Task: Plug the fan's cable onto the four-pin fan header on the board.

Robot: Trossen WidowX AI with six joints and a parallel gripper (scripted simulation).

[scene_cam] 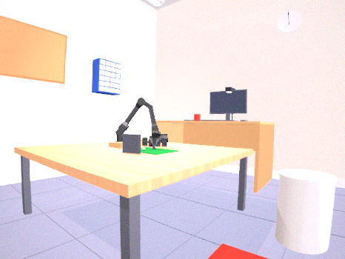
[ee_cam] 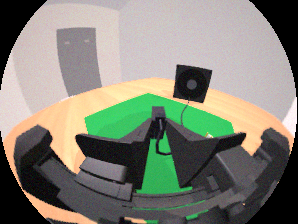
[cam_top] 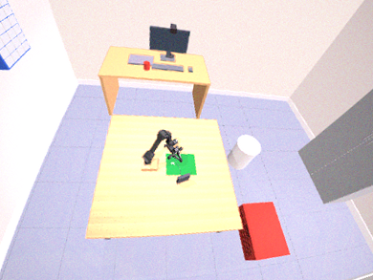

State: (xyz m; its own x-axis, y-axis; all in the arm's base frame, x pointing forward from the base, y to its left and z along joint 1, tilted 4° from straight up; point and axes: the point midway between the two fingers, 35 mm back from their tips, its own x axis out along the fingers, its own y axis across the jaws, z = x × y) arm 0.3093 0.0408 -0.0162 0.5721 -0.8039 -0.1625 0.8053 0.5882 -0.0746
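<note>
My gripper tip is 10 mm above the small dark plug. Also, from my gripper tip: green board: 30 mm to the right, 50 mm below; then dark fan: 10 mm behind, 210 mm to the right, 20 mm above.
</note>
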